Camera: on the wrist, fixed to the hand. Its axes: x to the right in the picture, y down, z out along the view.
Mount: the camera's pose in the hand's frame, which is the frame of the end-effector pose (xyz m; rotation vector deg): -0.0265 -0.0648 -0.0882 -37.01 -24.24 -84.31
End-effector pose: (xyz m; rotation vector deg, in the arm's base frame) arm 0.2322 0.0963 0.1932 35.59 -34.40 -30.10
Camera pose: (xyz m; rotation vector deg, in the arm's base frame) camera 0.2536 0.1005 0.0827 12.74 -12.94 -124.34
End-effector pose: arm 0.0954 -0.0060 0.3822 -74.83 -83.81 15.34
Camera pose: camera 0.1245 -0.0922 0.4486 -16.97 -148.64 -58.04
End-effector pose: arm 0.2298 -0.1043 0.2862 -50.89 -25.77 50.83
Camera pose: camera 0.3042 -0.1888 0.2890 -37.82 -88.28 -28.60
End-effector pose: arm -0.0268 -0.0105 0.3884 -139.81 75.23 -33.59
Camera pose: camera -0.0367 0.0398 0.4887 154.12 35.16 -8.53
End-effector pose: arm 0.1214 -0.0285 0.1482 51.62 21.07 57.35
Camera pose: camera 0.0877 -0.0236 0.0409 4.13 12.63 -25.44
